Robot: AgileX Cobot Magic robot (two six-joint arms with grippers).
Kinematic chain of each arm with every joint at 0, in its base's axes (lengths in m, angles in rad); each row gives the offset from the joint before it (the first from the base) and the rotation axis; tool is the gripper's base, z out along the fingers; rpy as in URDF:
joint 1: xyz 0 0 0.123 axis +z
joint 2: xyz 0 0 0 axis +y
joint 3: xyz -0.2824 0 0.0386 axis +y
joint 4: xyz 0.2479 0 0.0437 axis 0.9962 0 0.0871
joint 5: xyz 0 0 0 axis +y
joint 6: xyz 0.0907 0 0.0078 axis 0.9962 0 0.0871
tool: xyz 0 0 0 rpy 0 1.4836 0
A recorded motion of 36 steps. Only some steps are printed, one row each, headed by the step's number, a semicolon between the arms.
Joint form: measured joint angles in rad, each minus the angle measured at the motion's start. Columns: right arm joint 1, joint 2, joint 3, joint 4, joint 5, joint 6; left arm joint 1, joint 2, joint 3, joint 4, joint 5, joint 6.
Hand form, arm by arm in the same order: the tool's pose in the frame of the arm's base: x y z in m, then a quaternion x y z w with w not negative. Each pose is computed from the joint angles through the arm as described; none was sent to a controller.
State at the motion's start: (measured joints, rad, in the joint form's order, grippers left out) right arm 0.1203 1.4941 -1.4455 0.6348 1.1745 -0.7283; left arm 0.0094 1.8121 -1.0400 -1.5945 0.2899 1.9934
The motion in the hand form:
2: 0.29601 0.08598 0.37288 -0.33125 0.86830 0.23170 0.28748; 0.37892 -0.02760 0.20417 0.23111 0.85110 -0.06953 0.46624
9: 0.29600 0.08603 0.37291 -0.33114 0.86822 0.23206 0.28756; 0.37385 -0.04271 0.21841 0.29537 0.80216 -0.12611 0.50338
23: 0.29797 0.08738 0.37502 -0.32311 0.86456 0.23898 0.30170; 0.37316 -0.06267 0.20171 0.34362 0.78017 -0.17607 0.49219
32: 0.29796 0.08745 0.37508 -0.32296 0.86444 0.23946 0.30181; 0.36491 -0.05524 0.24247 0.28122 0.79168 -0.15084 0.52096
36: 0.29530 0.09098 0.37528 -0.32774 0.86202 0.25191 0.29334; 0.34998 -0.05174 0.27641 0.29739 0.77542 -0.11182 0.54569
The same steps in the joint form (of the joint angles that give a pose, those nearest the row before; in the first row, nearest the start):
2: 0.0000 0.0000 0.0000 0.0000 0.0000 0.0002; 0.0000 -0.0268 0.0000 -0.0472 0.0590 0.0148
9: 0.0000 0.0000 0.0000 0.0008 0.0000 0.0001; 0.0000 -0.0452 0.0000 -0.1033 0.2461 0.1426
23: 0.0000 0.0000 0.0000 0.0259 -0.0263 -0.0009; -0.0309 0.0109 0.0000 -0.1009 0.3581 0.1949
32: 0.0000 0.0000 0.0000 0.0270 -0.0263 -0.0009; -0.0320 -0.1097 0.0000 -0.0990 0.2557 0.0551
36: 0.0073 0.0000 0.0000 0.0441 -0.0046 -0.0009; -0.0320 -0.2172 0.0000 -0.0134 0.2114 0.0103

